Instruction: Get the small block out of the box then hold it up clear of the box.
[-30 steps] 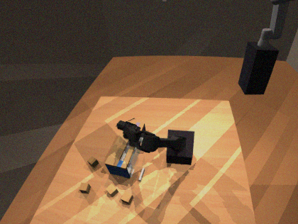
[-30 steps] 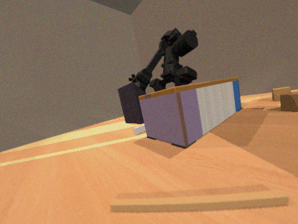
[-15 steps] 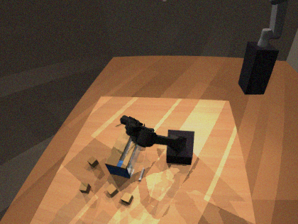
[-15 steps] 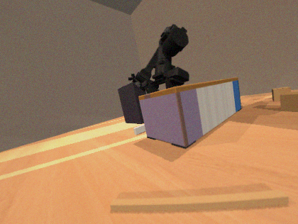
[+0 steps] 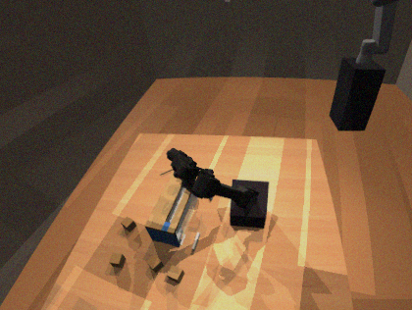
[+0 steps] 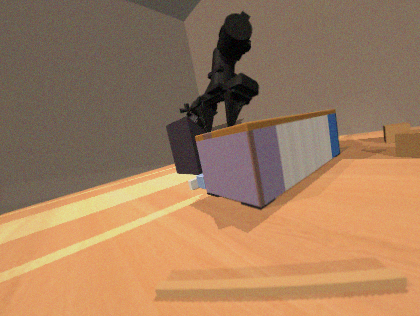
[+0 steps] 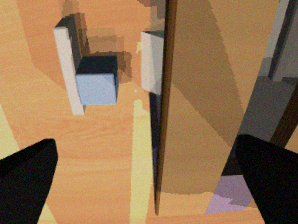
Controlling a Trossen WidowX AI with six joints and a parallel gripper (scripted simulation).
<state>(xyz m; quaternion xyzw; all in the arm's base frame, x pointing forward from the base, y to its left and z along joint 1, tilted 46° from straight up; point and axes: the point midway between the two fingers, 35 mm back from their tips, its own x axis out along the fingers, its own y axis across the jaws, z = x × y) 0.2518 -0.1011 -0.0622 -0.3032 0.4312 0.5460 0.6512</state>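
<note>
Right now my gripper tip is 5 cm past the block, 3 cm to the left of it and 11 cm above it. From my gripper tip the other things lie so: box (6 cm ahead, 11 cm to the left, 7 cm below); thin stick (19 cm ahead, 21 cm to the right, 13 cm below).
</note>
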